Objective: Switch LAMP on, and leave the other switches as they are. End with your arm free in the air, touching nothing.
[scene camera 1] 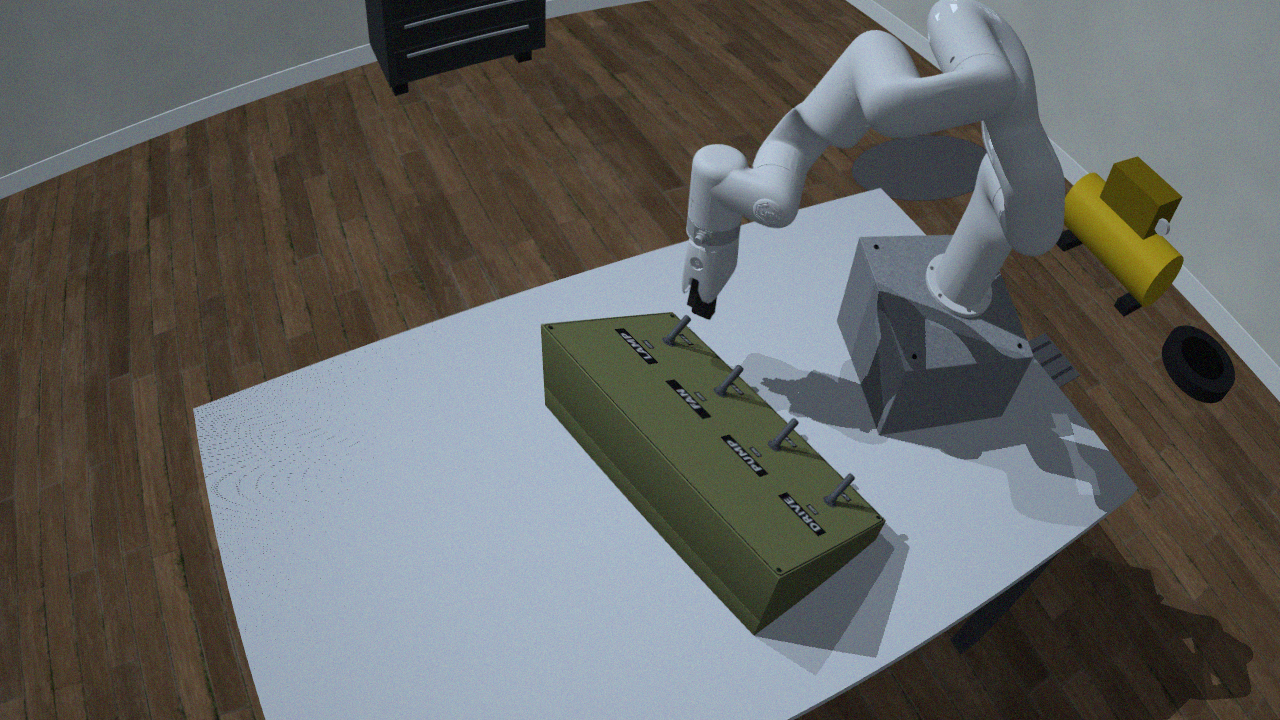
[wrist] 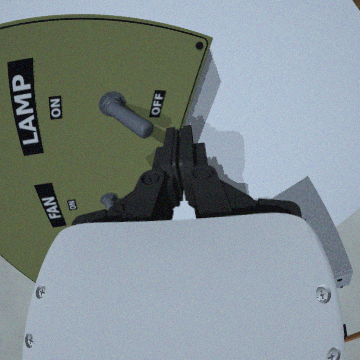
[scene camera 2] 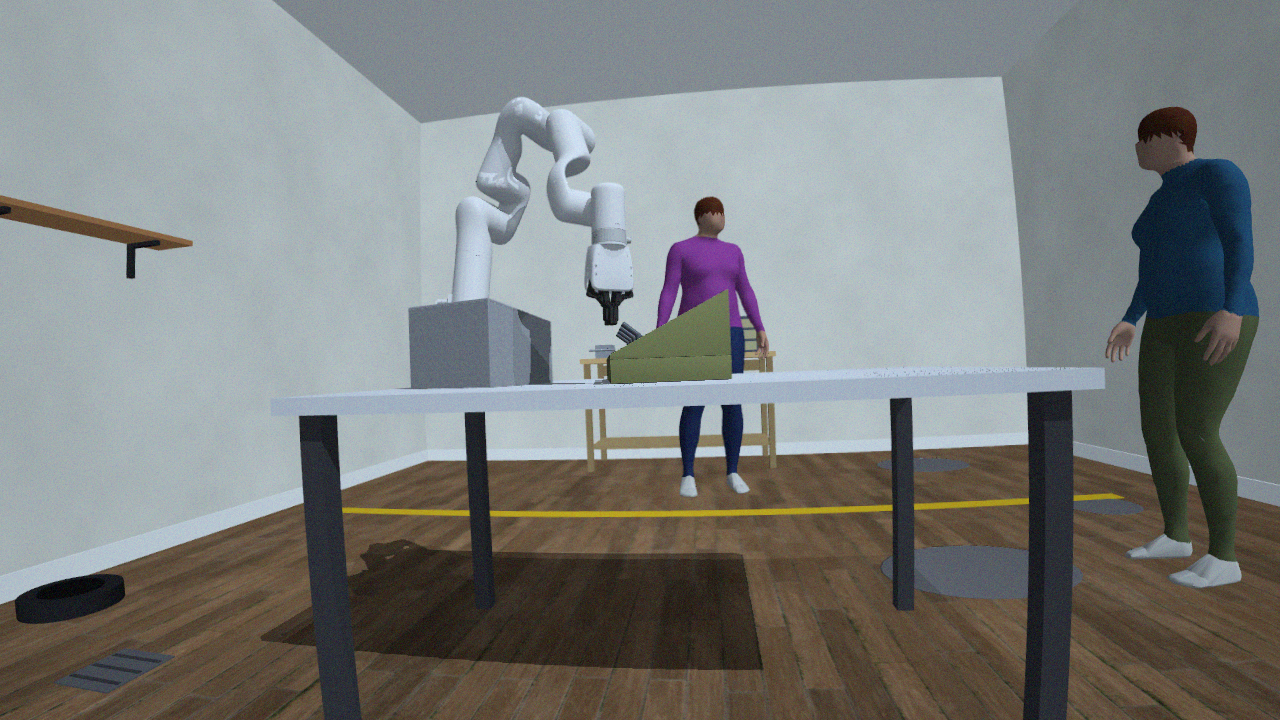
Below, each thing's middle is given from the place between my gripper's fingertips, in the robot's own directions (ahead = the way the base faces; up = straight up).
Labels:
My hand is 4 cm short of the lamp lever (wrist: 142,127) and 1 cm above it. From my hand the other things lie so: sloped switch box (scene camera 1: 754,520) (12 cm ahead, 18 cm to the left, 4 cm below).

